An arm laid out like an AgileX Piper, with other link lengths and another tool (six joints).
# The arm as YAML. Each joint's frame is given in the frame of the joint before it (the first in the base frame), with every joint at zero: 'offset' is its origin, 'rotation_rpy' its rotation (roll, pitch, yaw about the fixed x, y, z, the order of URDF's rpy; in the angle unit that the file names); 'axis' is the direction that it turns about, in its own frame. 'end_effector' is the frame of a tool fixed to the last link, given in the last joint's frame.
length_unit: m
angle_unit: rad
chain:
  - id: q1
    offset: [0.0, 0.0, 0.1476]
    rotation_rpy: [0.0, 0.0, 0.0]
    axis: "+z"
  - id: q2
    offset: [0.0, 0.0, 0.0]
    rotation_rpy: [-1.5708, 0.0, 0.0]
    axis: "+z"
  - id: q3
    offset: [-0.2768, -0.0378, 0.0]
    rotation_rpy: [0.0, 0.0, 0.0]
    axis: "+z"
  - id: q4
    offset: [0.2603, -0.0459, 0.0]
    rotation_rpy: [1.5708, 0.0, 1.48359]
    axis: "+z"
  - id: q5
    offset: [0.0, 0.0, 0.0]
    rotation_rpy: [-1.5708, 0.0, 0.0]
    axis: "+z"
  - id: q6
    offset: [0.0, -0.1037, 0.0]
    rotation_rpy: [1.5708, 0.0, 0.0]
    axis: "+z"
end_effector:
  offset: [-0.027, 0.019, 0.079]
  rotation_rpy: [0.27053, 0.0, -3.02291]
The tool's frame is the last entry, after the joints.
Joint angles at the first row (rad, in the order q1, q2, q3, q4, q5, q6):
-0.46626, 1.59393, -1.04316, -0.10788, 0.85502, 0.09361
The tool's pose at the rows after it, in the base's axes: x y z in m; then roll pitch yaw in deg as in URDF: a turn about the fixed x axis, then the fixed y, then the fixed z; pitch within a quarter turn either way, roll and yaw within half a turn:
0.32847 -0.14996 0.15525 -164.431 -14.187 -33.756
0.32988 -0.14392 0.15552 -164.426 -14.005 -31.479
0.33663 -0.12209 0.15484 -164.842 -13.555 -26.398
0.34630 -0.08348 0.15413 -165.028 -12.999 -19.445
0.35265 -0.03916 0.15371 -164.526 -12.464 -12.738
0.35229 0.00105 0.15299 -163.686 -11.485 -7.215
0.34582 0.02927 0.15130 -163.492 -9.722 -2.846
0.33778 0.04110 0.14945 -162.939 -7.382 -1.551
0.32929 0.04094 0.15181 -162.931 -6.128 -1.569
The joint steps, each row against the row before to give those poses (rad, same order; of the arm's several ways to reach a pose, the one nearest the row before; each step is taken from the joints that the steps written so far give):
0.00001, 0.00002, 0.00000, 0.06986, 0.00659, -0.06834
0.01093, -0.00166, -0.00001, 0.00985, 0.00396, -0.03439
0.06137, -0.00001, -0.00001, 0.00000, 0.00784, -0.02653
0.11047, -0.00002, 0.00005, 0.00000, 0.00963, -0.01067
0.12188, 0.00002, -0.00001, 0.01076, 0.00878, -0.00214
0.10694, -0.00001, -0.00001, 0.01741, 0.01612, -0.00038
0.07799, -0.00001, 0.00000, 0.00649, 0.03046, -0.00173
0.02974, 0.00003, -0.00002, 0.01385, 0.03999, 0.00002
-0.00011, -0.02025, 0.00998, 0.00177, 0.03208, 0.00001

